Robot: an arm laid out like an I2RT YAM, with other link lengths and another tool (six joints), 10 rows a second.
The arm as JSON. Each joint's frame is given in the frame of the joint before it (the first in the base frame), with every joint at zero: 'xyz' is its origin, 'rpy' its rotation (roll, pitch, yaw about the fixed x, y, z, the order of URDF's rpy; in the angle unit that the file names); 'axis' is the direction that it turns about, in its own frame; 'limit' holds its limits. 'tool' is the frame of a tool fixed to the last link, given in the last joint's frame.
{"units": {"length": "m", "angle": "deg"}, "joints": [
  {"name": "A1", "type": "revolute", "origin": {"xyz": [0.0, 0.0, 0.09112], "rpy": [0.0, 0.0, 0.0]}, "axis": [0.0, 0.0, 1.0], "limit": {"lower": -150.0, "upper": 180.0}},
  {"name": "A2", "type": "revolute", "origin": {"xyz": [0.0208, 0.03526, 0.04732], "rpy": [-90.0, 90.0, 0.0]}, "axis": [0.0, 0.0, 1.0], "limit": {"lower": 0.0, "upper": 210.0}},
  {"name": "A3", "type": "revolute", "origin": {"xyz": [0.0, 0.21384, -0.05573], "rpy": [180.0, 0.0, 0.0]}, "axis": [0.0, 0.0, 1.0], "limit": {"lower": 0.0, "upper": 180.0}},
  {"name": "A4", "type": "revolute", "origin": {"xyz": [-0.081, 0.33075, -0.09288], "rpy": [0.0, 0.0, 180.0]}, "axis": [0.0, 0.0, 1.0], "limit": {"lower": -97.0, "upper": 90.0}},
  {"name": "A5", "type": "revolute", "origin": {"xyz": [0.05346, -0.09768, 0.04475], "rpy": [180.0, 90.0, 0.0]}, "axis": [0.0, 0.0, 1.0], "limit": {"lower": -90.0, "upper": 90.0}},
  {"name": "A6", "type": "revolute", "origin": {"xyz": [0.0, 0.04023, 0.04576], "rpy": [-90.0, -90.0, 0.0]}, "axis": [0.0, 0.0, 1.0], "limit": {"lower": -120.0, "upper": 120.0}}
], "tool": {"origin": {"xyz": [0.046, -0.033, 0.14], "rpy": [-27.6, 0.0, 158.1]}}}
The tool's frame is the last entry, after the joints.
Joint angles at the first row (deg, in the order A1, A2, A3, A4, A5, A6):
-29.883, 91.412, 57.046, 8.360, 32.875, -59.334
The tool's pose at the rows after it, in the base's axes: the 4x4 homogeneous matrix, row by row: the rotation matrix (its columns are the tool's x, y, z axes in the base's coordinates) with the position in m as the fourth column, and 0 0 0 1 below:
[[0.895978, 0.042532, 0.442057, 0.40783], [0.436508, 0.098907, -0.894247, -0.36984], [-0.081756, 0.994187, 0.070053, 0.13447], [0, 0, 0, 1]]
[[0.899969, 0.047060, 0.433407, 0.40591], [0.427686, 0.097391, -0.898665, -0.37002], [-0.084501, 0.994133, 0.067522, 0.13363], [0, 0, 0, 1]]
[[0.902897, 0.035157, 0.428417, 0.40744], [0.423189, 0.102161, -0.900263, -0.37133], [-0.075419, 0.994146, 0.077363, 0.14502], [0, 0, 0, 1]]
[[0.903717, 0.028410, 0.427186, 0.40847], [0.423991, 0.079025, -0.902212, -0.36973], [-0.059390, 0.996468, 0.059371, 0.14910], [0, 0, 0, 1]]
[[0.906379, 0.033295, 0.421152, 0.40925], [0.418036, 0.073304, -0.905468, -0.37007], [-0.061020, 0.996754, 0.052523, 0.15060], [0, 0, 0, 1]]
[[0.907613, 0.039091, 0.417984, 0.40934], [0.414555, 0.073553, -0.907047, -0.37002], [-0.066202, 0.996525, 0.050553, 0.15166], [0, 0, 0, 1]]
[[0.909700, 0.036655, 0.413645, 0.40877], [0.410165, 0.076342, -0.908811, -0.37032], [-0.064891, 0.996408, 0.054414, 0.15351], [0, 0, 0, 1]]
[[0.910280, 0.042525, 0.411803, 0.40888], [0.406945, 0.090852, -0.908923, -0.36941], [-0.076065, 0.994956, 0.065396, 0.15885], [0, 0, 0, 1]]
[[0.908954, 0.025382, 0.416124, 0.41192], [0.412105, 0.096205, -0.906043, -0.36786], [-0.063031, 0.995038, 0.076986, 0.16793], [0, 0, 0, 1]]
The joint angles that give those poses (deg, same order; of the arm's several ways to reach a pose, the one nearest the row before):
-29.883, 90.615, 55.637, 6.682, 32.785, -56.962
-29.883, 90.702, 55.721, 6.328, 33.307, -56.690
-29.883, 90.179, 56.863, 5.278, 33.487, -56.428
-29.794, 89.651, 58.093, 2.381, 32.960, -54.934
-29.707, 90.085, 59.148, 1.144, 33.309, -54.492
-29.619, 90.263, 59.589, 0.616, 33.662, -54.492
-29.619, 90.175, 59.677, 0.615, 33.926, -54.405
-29.358, 89.915, 59.766, 0.791, 34.713, -55.106
-29.093, 89.299, 60.291, 0.530, 34.541, -54.934

